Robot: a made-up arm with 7 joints. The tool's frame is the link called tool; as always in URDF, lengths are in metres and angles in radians.
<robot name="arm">
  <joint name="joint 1" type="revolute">
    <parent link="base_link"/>
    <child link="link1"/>
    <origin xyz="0 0 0.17"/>
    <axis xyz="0 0 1"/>
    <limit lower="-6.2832" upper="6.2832"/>
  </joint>
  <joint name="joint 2" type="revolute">
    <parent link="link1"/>
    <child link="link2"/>
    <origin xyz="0 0 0"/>
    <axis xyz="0 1 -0.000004"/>
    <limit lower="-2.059" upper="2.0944"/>
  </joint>
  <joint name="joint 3" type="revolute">
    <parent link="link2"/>
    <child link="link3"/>
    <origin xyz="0 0 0.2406"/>
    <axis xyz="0 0 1"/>
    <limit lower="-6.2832" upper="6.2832"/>
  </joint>
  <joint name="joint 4" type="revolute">
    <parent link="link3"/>
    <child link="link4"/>
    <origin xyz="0.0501 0 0"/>
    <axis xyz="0 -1 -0.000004"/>
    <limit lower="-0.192" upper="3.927"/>
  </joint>
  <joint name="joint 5" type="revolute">
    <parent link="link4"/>
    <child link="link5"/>
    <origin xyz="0.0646 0 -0.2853"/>
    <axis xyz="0 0.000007 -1"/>
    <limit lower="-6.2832" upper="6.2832"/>
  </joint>
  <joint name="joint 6" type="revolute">
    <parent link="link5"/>
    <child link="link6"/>
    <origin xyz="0 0 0"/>
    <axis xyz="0 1 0.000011"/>
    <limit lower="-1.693" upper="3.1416"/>
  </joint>
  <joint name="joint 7" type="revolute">
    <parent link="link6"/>
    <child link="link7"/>
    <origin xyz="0.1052 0 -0.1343"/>
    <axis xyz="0 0.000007 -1"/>
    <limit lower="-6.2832" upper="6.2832"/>
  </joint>
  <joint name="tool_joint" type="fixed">
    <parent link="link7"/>
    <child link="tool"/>
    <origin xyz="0 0 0" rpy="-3.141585 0 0"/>
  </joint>
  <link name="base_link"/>
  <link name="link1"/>
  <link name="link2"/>
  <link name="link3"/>
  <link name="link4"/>
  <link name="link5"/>
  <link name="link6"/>
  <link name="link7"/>
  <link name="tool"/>
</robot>
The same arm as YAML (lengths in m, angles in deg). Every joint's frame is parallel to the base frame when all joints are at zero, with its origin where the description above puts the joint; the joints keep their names.
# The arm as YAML. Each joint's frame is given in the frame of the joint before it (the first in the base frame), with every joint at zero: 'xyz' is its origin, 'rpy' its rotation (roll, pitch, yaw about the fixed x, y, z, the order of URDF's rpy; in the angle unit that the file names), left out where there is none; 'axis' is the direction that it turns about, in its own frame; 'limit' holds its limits. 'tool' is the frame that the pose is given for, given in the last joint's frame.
units:
  length: m
  angle: deg
joints:
  - name: joint 1
    type: revolute
    origin:
      xyz: [0.0, 0.0, 0.17]
    axis: "+z"
    limit:
      lower: -360.0
      upper: 360.0
  - name: joint 2
    type: revolute
    origin:
      xyz: [0.0, 0.0, 0.0]
    axis: "+y"
    limit:
      lower: -117.97
      upper: 120.0
  - name: joint 3
    type: revolute
    origin:
      xyz: [0.0, 0.0, 0.2406]
    axis: "+z"
    limit:
      lower: -360.0
      upper: 360.0
  - name: joint 4
    type: revolute
    origin:
      xyz: [0.0501, 0.0, 0.0]
    axis: "-y"
    limit:
      lower: -11.0
      upper: 225.0
  - name: joint 5
    type: revolute
    origin:
      xyz: [0.0646, 0.0, -0.2853]
    axis: "-z"
    limit:
      lower: -360.0
      upper: 360.0
  - name: joint 6
    type: revolute
    origin:
      xyz: [0.0, 0.0, 0.0]
    axis: "+y"
    limit:
      lower: -97.0
      upper: 180.0
  - name: joint 7
    type: revolute
    origin:
      xyz: [0.1052, 0.0, -0.1343]
    axis: "-z"
    limit:
      lower: -360.0
      upper: 360.0
tool:
  origin:
    xyz: [0.0, 0.0, 0.0]
    rpy: [-180.0, 0.0, 0.0]

